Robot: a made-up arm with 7 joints.
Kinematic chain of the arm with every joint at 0, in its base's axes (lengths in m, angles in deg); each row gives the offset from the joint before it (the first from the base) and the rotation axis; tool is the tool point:
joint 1: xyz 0 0 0.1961 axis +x
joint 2: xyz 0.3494 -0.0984 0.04 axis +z
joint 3: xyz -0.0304 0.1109 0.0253 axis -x
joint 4: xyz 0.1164 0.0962 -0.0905 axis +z
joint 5: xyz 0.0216 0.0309 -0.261 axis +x
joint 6: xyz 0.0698 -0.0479 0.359 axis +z
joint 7: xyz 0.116 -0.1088 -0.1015 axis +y
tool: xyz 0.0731 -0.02 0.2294
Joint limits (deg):
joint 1: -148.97..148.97
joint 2: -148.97..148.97
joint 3: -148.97..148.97
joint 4: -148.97..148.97
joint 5: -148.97..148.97
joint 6: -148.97..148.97
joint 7: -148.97..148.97
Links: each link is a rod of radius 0.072 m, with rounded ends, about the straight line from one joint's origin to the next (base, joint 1, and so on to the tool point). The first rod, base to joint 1, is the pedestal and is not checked.
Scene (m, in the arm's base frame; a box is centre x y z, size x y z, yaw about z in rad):
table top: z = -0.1
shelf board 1: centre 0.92 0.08 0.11 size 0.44 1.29 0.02 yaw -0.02
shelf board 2: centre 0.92 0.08 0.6 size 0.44 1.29 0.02 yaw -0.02
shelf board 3: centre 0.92 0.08 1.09 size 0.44 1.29 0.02 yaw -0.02
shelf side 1: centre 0.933 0.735 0.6 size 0.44 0.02 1 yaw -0.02
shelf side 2: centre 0.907 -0.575 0.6 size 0.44 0.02 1 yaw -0.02
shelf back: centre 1.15 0.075 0.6 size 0.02 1.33 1 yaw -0.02
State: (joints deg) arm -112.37 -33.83 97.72 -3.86 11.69 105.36 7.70
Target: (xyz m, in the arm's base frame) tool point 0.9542 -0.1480 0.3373
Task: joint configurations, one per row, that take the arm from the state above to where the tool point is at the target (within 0.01 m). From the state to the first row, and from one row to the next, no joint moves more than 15 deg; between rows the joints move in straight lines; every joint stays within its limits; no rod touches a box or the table.
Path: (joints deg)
1: -112.30 -35.42 85.62 -6.68 4.29 101.42 9.19
2: -112.23 -37.02 73.52 -9.50 -3.11 97.47 10.69
3: -112.17 -38.61 61.42 -12.32 -10.51 93.53 12.18
4: -112.10 -40.21 49.32 -15.14 -17.91 89.59 13.68
5: -112.03 -41.80 37.21 -17.95 -25.31 85.64 15.17

